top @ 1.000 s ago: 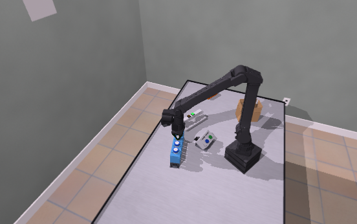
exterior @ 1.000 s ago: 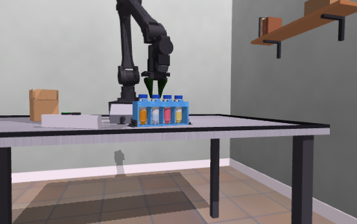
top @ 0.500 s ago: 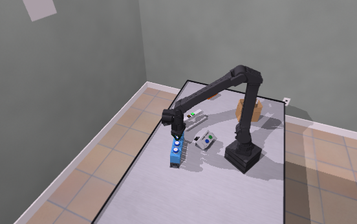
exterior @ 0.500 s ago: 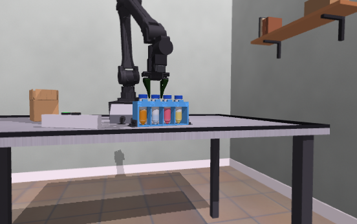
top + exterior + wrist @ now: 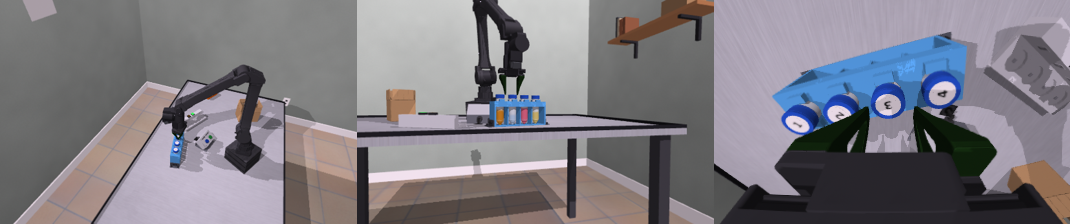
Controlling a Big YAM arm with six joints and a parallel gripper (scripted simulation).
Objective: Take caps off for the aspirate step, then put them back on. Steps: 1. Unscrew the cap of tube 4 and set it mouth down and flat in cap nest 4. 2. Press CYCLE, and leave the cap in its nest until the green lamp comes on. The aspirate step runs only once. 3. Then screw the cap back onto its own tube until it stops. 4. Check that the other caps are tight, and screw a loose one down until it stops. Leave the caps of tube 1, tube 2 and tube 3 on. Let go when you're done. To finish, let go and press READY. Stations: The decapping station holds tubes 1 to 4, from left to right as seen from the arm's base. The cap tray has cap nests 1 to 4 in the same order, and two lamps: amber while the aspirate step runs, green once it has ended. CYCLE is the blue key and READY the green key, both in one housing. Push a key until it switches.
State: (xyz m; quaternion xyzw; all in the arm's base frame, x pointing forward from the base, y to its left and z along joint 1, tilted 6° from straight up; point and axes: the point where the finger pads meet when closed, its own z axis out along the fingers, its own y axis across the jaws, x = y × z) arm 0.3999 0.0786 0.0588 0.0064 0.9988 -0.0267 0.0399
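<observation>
Now: hand 170 mm past the blue cycle key, 80 mm to the left of it and 60 mm above it. Round my hand: white key housing: 160 mm behind, 100 mm to the right, 80 mm below; then cardboard box: 490 mm to the right, 390 mm behind, 70 mm below; then green ready key: 180 mm behind, 120 mm to the right, 60 mm below.
</observation>
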